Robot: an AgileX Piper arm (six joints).
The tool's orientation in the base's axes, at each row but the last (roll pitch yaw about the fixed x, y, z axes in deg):
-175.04, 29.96, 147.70
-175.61, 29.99, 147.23
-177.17, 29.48, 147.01
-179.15, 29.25, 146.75
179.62, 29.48, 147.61
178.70, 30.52, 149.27
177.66, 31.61, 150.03
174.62, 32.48, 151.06
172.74, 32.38, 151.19
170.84, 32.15, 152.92
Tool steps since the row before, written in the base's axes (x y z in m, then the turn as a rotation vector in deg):
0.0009, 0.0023, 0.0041, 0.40, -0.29, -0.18
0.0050, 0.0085, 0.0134, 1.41, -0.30, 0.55
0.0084, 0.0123, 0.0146, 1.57, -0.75, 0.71
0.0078, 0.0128, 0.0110, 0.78, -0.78, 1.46
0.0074, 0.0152, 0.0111, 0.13, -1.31, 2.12
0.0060, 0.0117, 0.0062, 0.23, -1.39, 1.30
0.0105, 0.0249, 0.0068, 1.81, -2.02, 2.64
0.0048, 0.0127, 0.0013, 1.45, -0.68, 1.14
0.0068, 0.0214, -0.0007, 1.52, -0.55, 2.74
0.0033, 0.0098, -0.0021, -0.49, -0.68, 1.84
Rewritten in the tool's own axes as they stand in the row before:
-0.0016, 0.0021, -0.0040, -0.34, 0.00, 0.40
-0.0064, 0.0089, -0.0125, -1.44, 0.52, 0.16
-0.0075, 0.0143, -0.0133, -1.85, 0.24, 0.22
-0.0049, 0.0148, -0.0101, -1.66, -0.24, -0.74
-0.0038, 0.0169, -0.0105, -1.75, -1.03, -1.45
-0.0024, 0.0133, -0.0055, -1.44, -1.06, -0.68
-0.0007, 0.0271, -0.0064, -3.58, -0.81, -0.93
0.0009, 0.0136, -0.0009, -1.96, 0.12, -0.09
0.0041, 0.0221, 0.0011, -2.82, 0.43, -1.42
0.0024, 0.0099, 0.0026, -0.87, -0.56, -1.74

